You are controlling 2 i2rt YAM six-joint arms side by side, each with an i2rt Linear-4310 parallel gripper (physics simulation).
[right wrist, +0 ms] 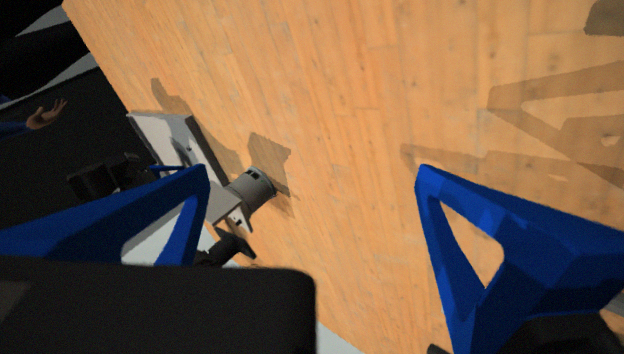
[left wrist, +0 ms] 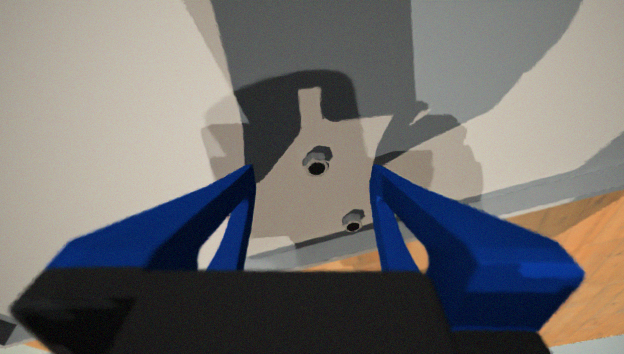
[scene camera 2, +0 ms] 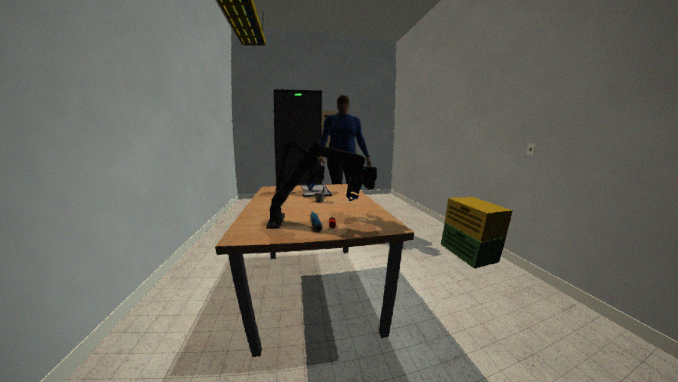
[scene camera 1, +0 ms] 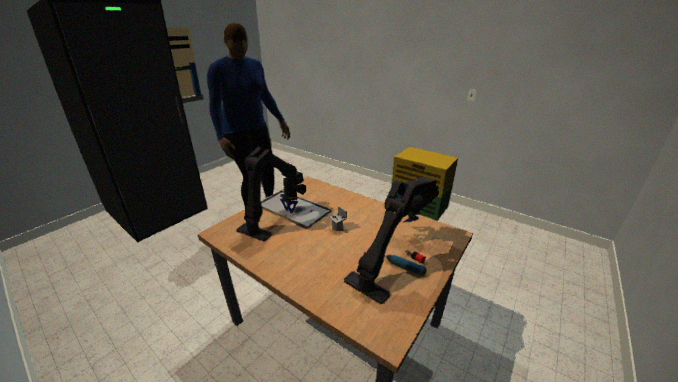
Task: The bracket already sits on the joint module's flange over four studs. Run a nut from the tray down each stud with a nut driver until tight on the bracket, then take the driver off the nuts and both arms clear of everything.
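Places are measured from the left arm's base along level axes (x left, y back, z up), in metres.
Where they show: left gripper, between the fingertips: (left wrist: 312, 176) (scene camera 2: 309, 190) (scene camera 1: 289, 211); right gripper, between the fingertips: (right wrist: 312, 175) (scene camera 2: 351, 194); left arm's base, origin of its link: (right wrist: 234, 240) (scene camera 1: 254, 232); right arm's base, origin of its link: (scene camera 2: 276, 220) (scene camera 1: 366, 287).
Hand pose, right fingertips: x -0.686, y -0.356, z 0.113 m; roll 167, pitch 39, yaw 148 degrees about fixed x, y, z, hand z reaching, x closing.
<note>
Each offset is from my right fingertips to the centre of the thing. Level surfaces: height alone.
My left gripper (scene camera 1: 289, 210) (left wrist: 312, 176) is partly open and empty, pointing down over the tray @(dx +0.636, dy +0.053, dz -0.105 m) (scene camera 1: 306, 219) (left wrist: 90, 100) (right wrist: 160, 127). One nut @(dx +0.626, dy +0.099, dz -0.106 m) (left wrist: 316, 166) shows between its fingertips, and another nut @(dx +0.627, dy +0.148, dz -0.106 m) (left wrist: 353, 221) lies near the tray's edge. The grey joint module @(dx +0.303, dy +0.110, dz -0.076 m) (scene camera 1: 338, 226) (scene camera 2: 319, 199) (right wrist: 253, 188) stands beside the tray with the bracket @(dx +0.303, dy +0.110, dz -0.031 m) (scene camera 1: 342, 213) (right wrist: 220, 206) on top; its studs are too small to make out. My right gripper (scene camera 1: 411, 219) (scene camera 2: 353, 197) (right wrist: 312, 175) is wide open and empty above the table. A teal tool @(dx -0.091, dy +0.250, dz -0.093 m) (scene camera 1: 407, 265) (scene camera 2: 315, 221) and a shorter red-and-black tool @(dx -0.139, dy +0.172, dz -0.096 m) (scene camera 1: 418, 257) (scene camera 2: 332, 222) lie near the right arm's base; I cannot tell which is the nut driver.
The wooden table @(dz -0.113 m) (scene camera 1: 300, 255) (scene camera 2: 250, 235) carries both arms. A person in blue (scene camera 1: 242, 95) (scene camera 2: 343, 132) stands behind its far left part in scene camera 1. Yellow and green crates (scene camera 1: 425, 167) (scene camera 2: 475, 230) stand on the floor beyond the table. A tall black cabinet (scene camera 1: 125, 115) is at the left.
</note>
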